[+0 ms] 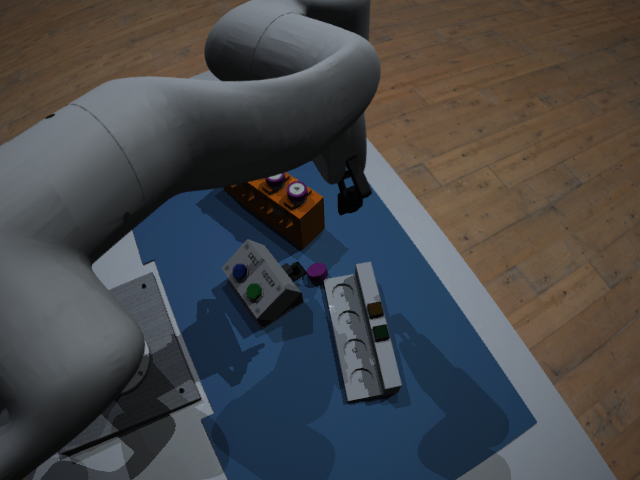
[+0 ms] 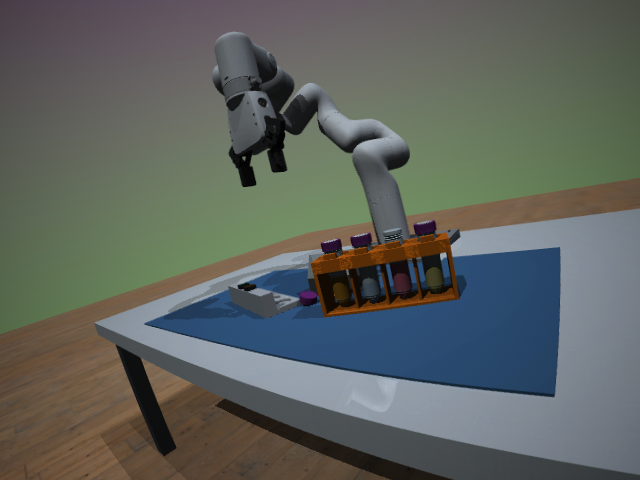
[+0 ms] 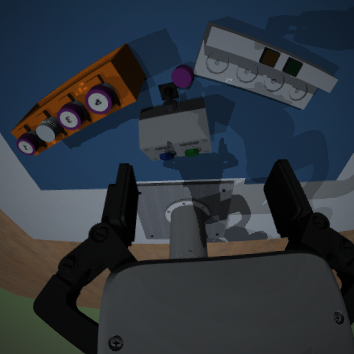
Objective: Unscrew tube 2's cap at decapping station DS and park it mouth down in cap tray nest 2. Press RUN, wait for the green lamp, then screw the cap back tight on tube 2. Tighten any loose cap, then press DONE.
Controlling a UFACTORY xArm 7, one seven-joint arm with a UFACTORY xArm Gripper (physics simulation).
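Frame: origin at the arm's base, x right, y ahead, z up, level; metres.
Seen in the pictures: gripper, between the fingertips: [image 1: 333,181] [image 2: 263,179] [image 3: 203,175]; arm's base, origin of its link: [image 3: 187,212].
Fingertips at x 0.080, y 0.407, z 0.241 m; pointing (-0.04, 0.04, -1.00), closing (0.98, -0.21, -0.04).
Observation:
Offsets run from my fingertips to a thing's top centre. "pt": to the spot under its first point.
My gripper [image 1: 356,193] [image 2: 262,171] [image 3: 203,175] is open and empty, high above the table. A loose purple cap @[dx -0.017, dy -0.025, dz -0.230 m] [image 1: 317,272] [image 2: 308,298] [image 3: 183,76] lies on the mat against the near corner of the cap tray @[dx +0.116, dy -0.037, dz -0.202 m] [image 1: 363,273] [image 2: 250,301] [image 3: 312,77]; no white number disc shows on it. The tray's four nests are empty. The orange rack @[dx -0.191, dy -0.007, dz -0.152 m] [image 1: 311,227] [image 2: 372,254] [image 3: 132,75] holds tube 2 @[dx -0.216, dy -0.013, dz -0.136 m] [image 2: 392,236] [image 3: 48,129] uncapped, its pale threaded neck showing. Purple caps sit on the other three tubes. The amber lamp @[dx +0.111, dy -0.003, dz -0.202 m] [image 1: 375,309] [image 3: 270,57] and green lamp @[dx +0.147, dy -0.021, dz -0.202 m] [image 1: 380,332] [image 3: 293,66] look dark.
A grey control box @[dx -0.047, dy -0.118, dz -0.171 m] [image 1: 246,281] [image 3: 172,130] stands between rack and tray, with a blue button @[dx -0.070, dy -0.140, dz -0.180 m] [image 1: 239,271] [image 3: 167,156] and a green button @[dx -0.025, dy -0.141, dz -0.180 m] [image 1: 253,292] [image 3: 192,152]. A small black bracket @[pt dx -0.044, dy -0.051, dz -0.246 m] [image 1: 296,270] [image 3: 168,91] is behind it, close to the loose cap.

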